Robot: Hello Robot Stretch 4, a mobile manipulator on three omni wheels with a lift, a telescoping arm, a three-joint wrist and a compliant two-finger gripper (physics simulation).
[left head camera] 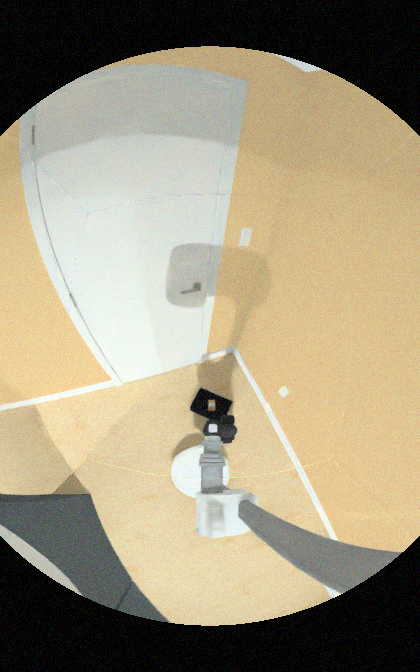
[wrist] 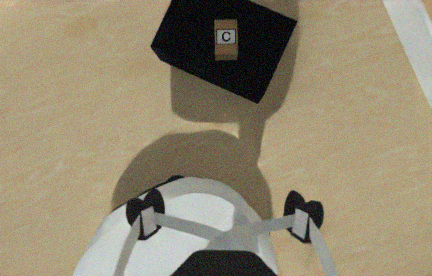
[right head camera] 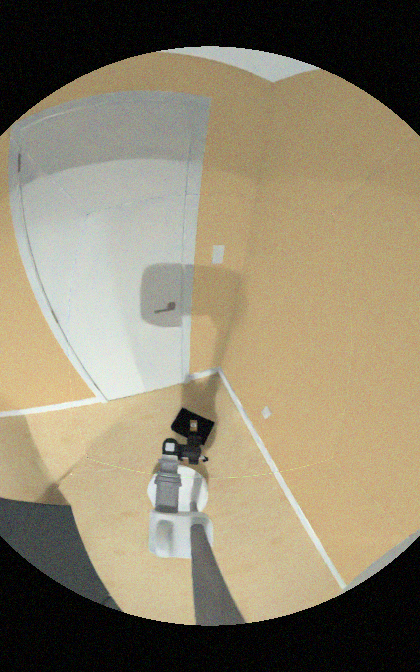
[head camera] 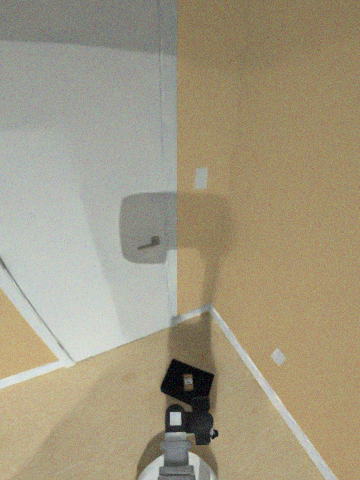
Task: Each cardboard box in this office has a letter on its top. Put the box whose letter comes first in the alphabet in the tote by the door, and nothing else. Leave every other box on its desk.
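Frame: origin at the robot's base, x back, y left, z down, level; centimetres.
Seen in the pictures: gripper, fingertip midpoint: (wrist: 223, 206).
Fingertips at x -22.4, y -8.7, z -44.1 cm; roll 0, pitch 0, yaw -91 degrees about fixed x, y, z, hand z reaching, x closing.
Offsets run from my fingertips to a thing's top centre.
The cardboard box @[dx -34.5, dy -0.1, dz +41.5 cm] (head camera: 188, 382) (left head camera: 211, 405) (right head camera: 193, 425) (wrist: 226, 52), with the letter C on its top in the wrist view, lies inside the black tote @[dx -33.1, dy +0.6, dz +36.8 cm] (head camera: 175, 379) (left head camera: 201, 403) (right head camera: 182, 423) (wrist: 190, 35). The tote stands on the floor near the door. My gripper (wrist: 223, 206) is open, with its two fingertips wide apart and nothing between them. It hangs above my white base, on the near side of the tote and apart from it. The fingers are hard to make out in the head views. No other lettered box shows in these views.
The white door (head camera: 100, 200) (left head camera: 130, 240) (right head camera: 115, 225) with a handle is behind the tote. Orange walls with a white skirting board (head camera: 250, 360) (left head camera: 265, 405) (right head camera: 255, 432) meet in the corner to the right. A dark grey surface (left head camera: 55, 535) (right head camera: 40, 545) is at the lower left.
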